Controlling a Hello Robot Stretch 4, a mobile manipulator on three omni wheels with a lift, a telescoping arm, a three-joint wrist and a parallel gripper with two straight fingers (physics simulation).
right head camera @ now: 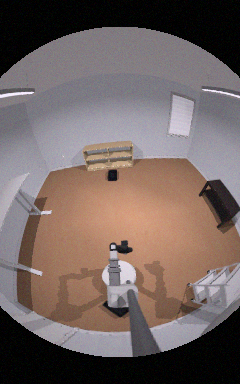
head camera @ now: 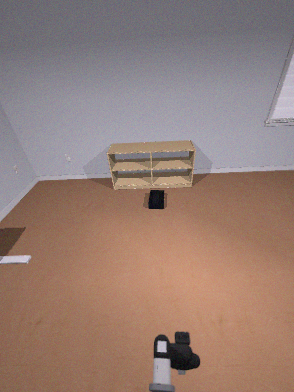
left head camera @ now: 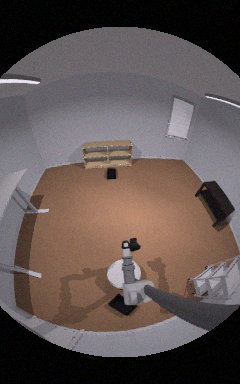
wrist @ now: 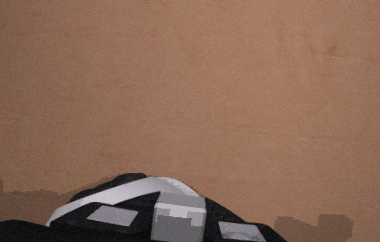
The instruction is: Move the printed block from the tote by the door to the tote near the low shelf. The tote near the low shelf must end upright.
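Frame: origin at the robot's base, x ahead, y left, z up, level; metres.
Where they show: gripper, fingertip midpoint: [wrist: 180, 211].
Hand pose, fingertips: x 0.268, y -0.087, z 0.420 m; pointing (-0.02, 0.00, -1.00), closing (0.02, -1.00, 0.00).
Each offset is from my fingertips to the top centre of the thing. "pt": to the spot under its first point. Level surfaces: height alone.
My gripper [head camera: 181, 356] [left head camera: 134, 244] [right head camera: 124, 247] [wrist: 180, 211] is raised above the floor in front of the base. It is shut on a light grey block @(dx -0.007, dy +0.000, dz +0.029 m) [wrist: 178, 218], which shows between the fingers at the bottom of the wrist view. The black tote near the low shelf @(dx +1.755, dy +0.156, dz -0.347 m) [head camera: 156, 199] [left head camera: 111, 173] [right head camera: 112, 175] stands on the floor in front of the shelf, far from the gripper; it appears upright, and its inside is too dark to read. The other black tote @(dx -0.746, dy +0.145, dz -0.347 m) [left head camera: 118, 303] [right head camera: 116, 311] lies behind my base, partly hidden by the robot's body.
The low wooden shelf @(dz +0.163 m) [head camera: 151, 147] [left head camera: 107, 144] [right head camera: 108, 146] stands against the far wall. A dark bench @(pt dx +0.482, dy -1.938, dz +0.004 m) [left head camera: 218, 198] [right head camera: 222, 199] and a white cart [left head camera: 216, 272] [right head camera: 215, 274] stand on the right. White table legs [head camera: 15, 259] [left head camera: 22, 271] [right head camera: 22, 268] reach over the floor on the left.
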